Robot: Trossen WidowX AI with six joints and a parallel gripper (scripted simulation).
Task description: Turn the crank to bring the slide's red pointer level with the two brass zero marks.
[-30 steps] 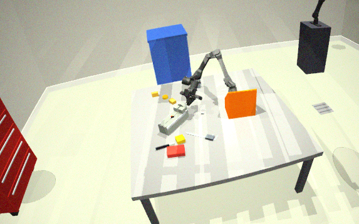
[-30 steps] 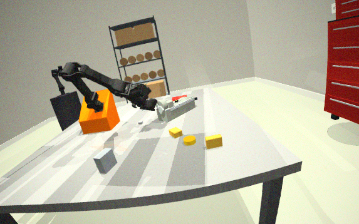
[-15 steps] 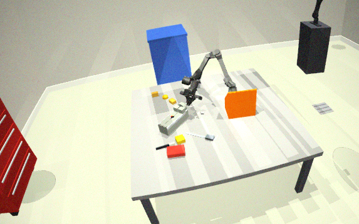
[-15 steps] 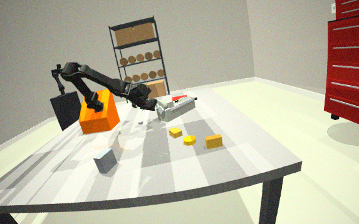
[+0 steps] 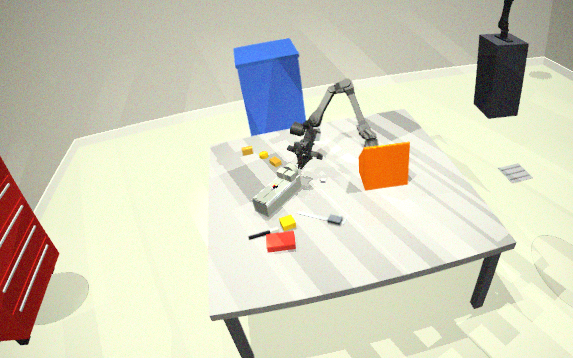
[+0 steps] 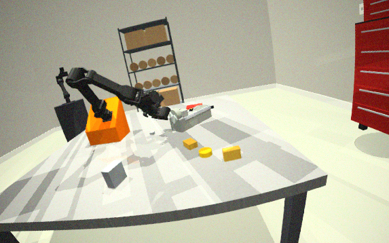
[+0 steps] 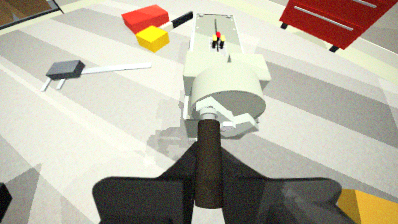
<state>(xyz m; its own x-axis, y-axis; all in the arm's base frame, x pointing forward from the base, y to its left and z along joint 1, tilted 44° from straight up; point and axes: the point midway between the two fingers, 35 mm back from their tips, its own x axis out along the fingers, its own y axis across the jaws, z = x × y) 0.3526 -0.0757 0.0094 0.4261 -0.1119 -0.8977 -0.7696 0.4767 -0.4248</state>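
My gripper tip is 1 cm past the dark brown crank handle, 1 cm to the left of it and 3 cm below it. The rest, counted from my gripper tip: yellow block (9 cm ahead, 31 cm to the left, 7 cm below); then grey cube (13 cm behind, 41 cm to the right, 5 cm below); then red pointer (13 cm ahead, 12 cm to the left).
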